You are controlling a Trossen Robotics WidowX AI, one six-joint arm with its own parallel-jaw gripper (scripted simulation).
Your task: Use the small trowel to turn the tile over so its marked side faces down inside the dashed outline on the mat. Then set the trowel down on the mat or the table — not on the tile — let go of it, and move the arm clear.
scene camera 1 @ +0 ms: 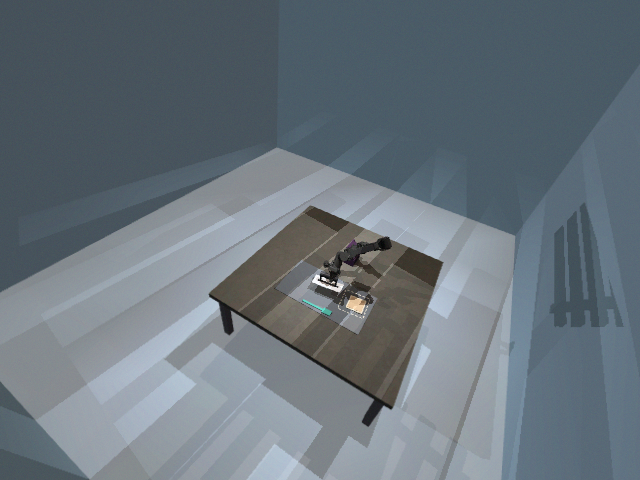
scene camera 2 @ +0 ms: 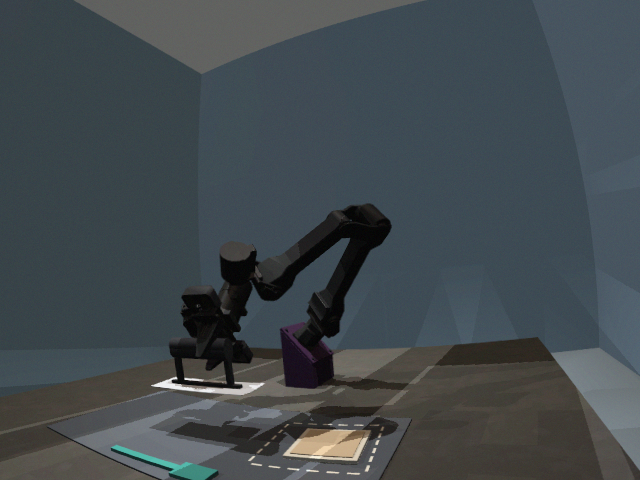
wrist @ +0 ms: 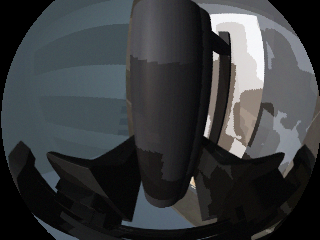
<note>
I see my gripper and a grey mat.
My gripper shows as well in the wrist view.
</note>
